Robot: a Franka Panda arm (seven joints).
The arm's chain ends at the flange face. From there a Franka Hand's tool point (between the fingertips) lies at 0.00 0.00 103.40 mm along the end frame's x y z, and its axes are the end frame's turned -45 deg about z.
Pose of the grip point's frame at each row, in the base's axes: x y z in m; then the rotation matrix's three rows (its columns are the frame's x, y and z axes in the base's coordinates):
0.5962, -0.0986, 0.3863; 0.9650, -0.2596, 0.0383; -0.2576, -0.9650, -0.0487; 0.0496, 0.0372, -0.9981
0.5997, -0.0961, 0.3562; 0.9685, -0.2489, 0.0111; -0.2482, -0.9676, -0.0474; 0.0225, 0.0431, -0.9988
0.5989, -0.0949, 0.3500; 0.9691, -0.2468, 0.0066; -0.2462, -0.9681, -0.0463; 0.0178, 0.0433, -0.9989
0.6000, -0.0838, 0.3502; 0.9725, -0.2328, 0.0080; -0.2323, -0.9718, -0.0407; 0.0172, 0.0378, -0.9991
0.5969, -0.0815, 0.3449; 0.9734, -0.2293, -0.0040; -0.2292, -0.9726, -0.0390; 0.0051, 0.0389, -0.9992
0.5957, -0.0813, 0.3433; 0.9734, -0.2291, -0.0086; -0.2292, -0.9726, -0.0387; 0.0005, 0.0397, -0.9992
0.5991, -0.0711, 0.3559; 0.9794, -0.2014, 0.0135; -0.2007, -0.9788, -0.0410; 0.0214, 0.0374, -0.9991
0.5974, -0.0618, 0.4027; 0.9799, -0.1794, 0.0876; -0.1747, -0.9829, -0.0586; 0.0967, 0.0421, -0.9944
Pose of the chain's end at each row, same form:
0.5922, -0.0936, 0.4895; 0.4988, -0.8659, 0.0383; -0.8645, -0.5002, -0.0487; 0.0614, -0.0088, -0.9981
0.5986, -0.0912, 0.4595; 0.5088, -0.8608, 0.0111; -0.8597, -0.5087, -0.0474; 0.0464, 0.0146, -0.9988
0.5982, -0.0901, 0.4533; 0.5107, -0.8598, 0.0066; -0.8586, -0.5105, -0.0463; 0.0432, 0.0180, -0.9989
0.5992, -0.0796, 0.4535; 0.5230, -0.8523, 0.0080; -0.8514, -0.5229, -0.0407; 0.0389, 0.0146, -0.9991
0.5973, -0.0775, 0.4482; 0.5262, -0.8504, -0.0040; -0.8498, -0.5257, -0.0390; 0.0311, 0.0239, -0.9992
0.5966, -0.0773, 0.4466; 0.5263, -0.8503, -0.0086; -0.8498, -0.5257, -0.0387; 0.0284, 0.0277, -0.9992
0.5977, -0.0669, 0.4592; 0.5501, -0.8350, 0.0135; -0.8340, -0.5502, -0.0410; 0.0416, 0.0113, -0.9991
0.5883, -0.0557, 0.5055; 0.5660, -0.8197, 0.0876; -0.8185, -0.5715, -0.0586; 0.0981, -0.0386, -0.9944

